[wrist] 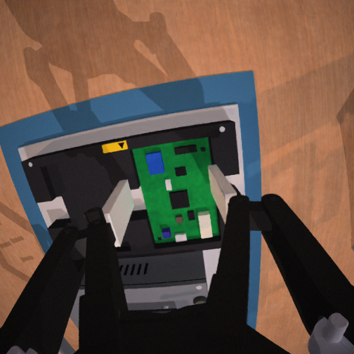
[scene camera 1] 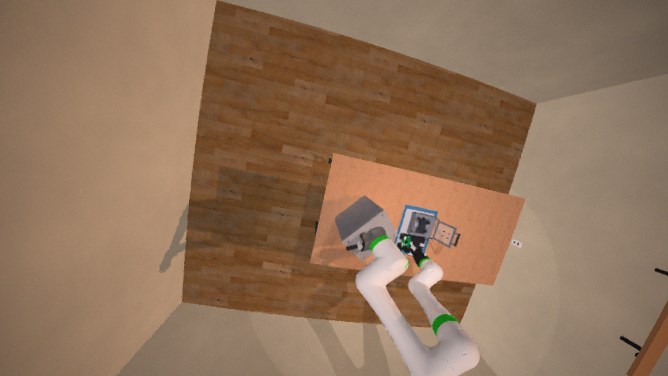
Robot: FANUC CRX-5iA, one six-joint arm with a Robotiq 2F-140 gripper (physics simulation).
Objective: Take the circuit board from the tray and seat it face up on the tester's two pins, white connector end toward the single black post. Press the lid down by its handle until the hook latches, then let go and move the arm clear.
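Frame: origin at the arm's base, x back, y right, z up, level; millimetres.
Seen in the pictures: gripper, fingertip midpoint: [scene camera 1: 406, 244]; arm's base, origin of the base link: [scene camera 1: 373, 236].
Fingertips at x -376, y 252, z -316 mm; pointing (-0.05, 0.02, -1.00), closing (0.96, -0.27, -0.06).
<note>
Pixels of each thing's top centre, then the offset from my fingertips to it. "spot": a spot on its surface instead. Level surfaces: height alone.
- green circuit board, middle of its top: [scene camera 1: 406, 242] dx +1, dy -17, dz -2 mm
- grey tester, surface spot: [scene camera 1: 421, 224] spot: dx -95, dy -179, dz +39 mm
- black handle, middle of its top: [scene camera 1: 458, 240] dx -244, dy -124, dz +246 mm
- wooden table, its level: dz -29 mm
The green circuit board [scene camera 1: 406, 242] [wrist: 162, 205] lies face up in the black tray [wrist: 80, 175], its white connector toward the tester in the wrist view. My gripper [scene camera 1: 408, 244] [wrist: 169, 185] is open over the board, with nothing held. In the wrist view its right pad is close to the board's right edge, and its left pad stands apart from the left edge. The grey tester [scene camera 1: 421, 224] [wrist: 165, 270] is beside the tray. Its lid [scene camera 1: 447, 226] stands open to the right in the scene view, with a black handle [scene camera 1: 457, 240]. The pins, post and hook cannot be made out.
Tray and tester share a blue-edged base [scene camera 1: 420, 207] [wrist: 225, 90] on the wooden table [scene camera 1: 480, 215]. A large grey box [scene camera 1: 359, 216] stands left of the base in the scene view. The white arm [scene camera 1: 380, 300] reaches in over the table's near edge.
</note>
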